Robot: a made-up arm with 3 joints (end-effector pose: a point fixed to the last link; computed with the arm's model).
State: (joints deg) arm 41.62 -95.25 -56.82
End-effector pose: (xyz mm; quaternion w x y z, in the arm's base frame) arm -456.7 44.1 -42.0 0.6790 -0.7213 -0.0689 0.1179
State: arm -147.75 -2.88 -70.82
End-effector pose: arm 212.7 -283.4 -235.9 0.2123 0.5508 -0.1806 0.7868
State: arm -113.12 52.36 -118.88
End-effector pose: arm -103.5 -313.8 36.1 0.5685 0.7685 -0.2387 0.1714
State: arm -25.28 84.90 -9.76
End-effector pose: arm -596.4 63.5 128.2 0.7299 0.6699 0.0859 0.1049
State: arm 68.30 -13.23 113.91
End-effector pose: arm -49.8 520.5 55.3 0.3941 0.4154 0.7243 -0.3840
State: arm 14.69 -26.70 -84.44
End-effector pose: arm -283.6 92.2 -228.3 0.7345 -0.2532 -0.6266 0.0618
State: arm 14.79 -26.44 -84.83
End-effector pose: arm -282.2 94.1 -227.6 0.7326 -0.2519 -0.6294 0.0605
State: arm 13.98 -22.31 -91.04
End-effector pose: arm -265.0 111.1 -214.3 0.6991 -0.2197 -0.6783 0.0534
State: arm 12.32 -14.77 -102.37
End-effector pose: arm -240.6 139.4 -181.6 0.6288 -0.1630 -0.7596 0.0329
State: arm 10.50 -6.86 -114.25
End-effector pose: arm -225.3 163.0 -137.7 0.5442 -0.1091 -0.8319 0.0005
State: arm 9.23 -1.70 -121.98
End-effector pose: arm -221.5 173.4 -105.4 0.4844 -0.0775 -0.8710 -0.0261
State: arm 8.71 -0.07 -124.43
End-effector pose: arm -221.5 175.4 -94.7 0.4649 -0.0675 -0.8821 -0.0349
